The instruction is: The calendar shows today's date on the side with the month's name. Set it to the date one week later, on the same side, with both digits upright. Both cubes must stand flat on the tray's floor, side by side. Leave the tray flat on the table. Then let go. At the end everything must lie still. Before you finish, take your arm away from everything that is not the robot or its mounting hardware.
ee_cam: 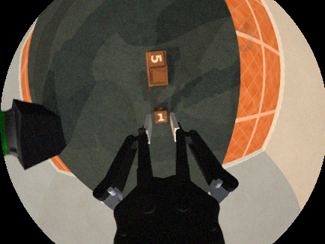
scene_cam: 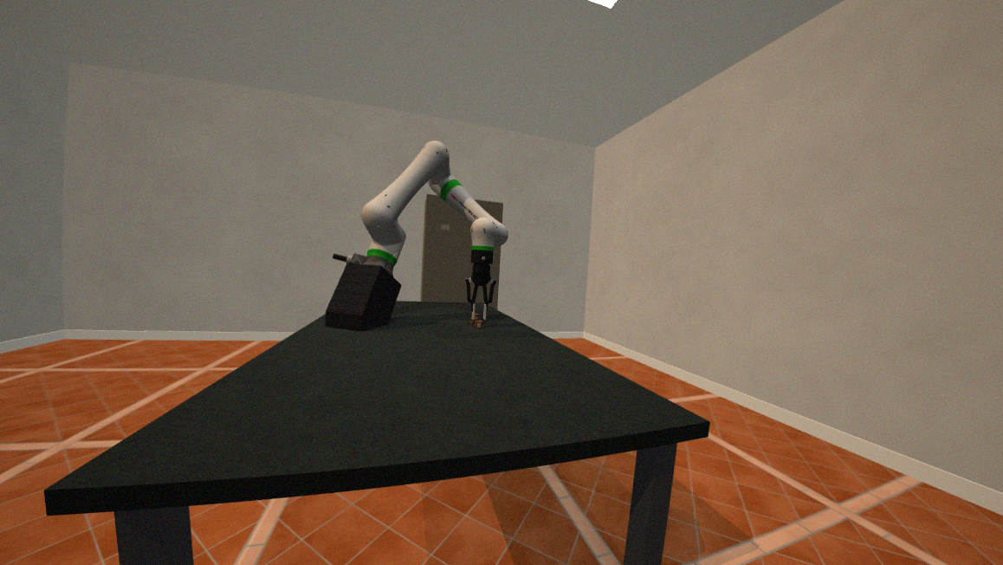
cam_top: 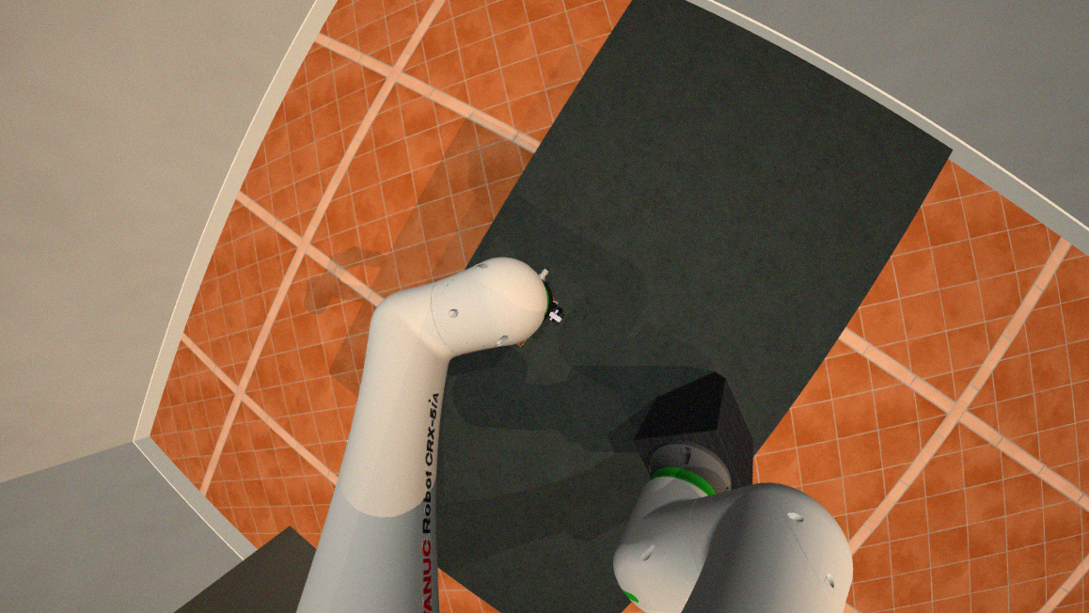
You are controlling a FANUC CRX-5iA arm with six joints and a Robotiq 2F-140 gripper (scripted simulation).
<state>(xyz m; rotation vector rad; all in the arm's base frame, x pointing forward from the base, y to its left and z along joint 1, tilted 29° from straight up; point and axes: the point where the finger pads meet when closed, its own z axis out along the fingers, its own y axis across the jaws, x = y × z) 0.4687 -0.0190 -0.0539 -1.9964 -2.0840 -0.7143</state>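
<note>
The brown cube lies 1 cm behind my hand, 12 cm to the left of it and 5 cm below it. Also, from my hand: brown tray (1 cm behind, 11 cm to the left, 6 cm below).
</note>
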